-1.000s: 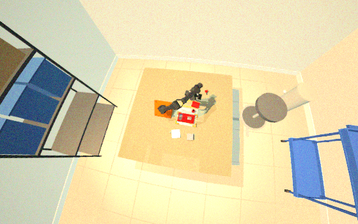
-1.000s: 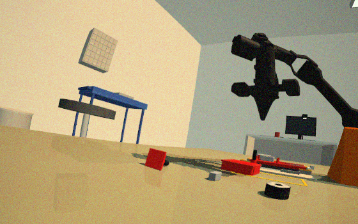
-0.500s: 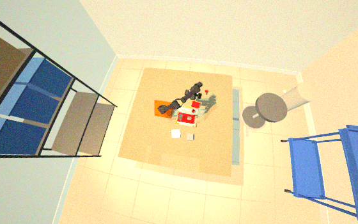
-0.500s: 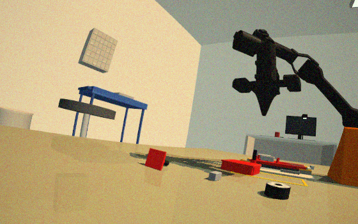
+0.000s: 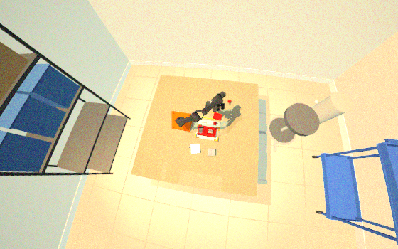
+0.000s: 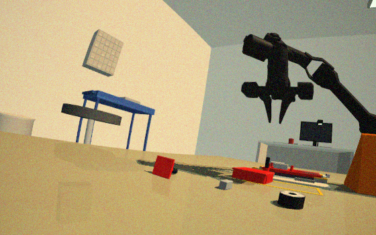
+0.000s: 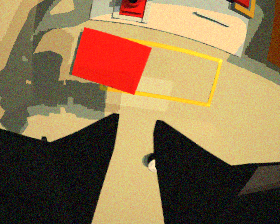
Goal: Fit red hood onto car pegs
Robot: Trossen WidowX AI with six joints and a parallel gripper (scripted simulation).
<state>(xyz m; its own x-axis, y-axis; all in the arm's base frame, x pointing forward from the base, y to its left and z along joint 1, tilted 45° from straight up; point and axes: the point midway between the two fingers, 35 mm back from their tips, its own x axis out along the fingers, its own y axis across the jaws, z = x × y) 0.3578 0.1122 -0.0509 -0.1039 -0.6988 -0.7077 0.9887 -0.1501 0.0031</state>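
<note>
Right now the red hood is 13 cm below my gripper tip, 4 cm ahead of it and 3 cm to the right of it.
</note>
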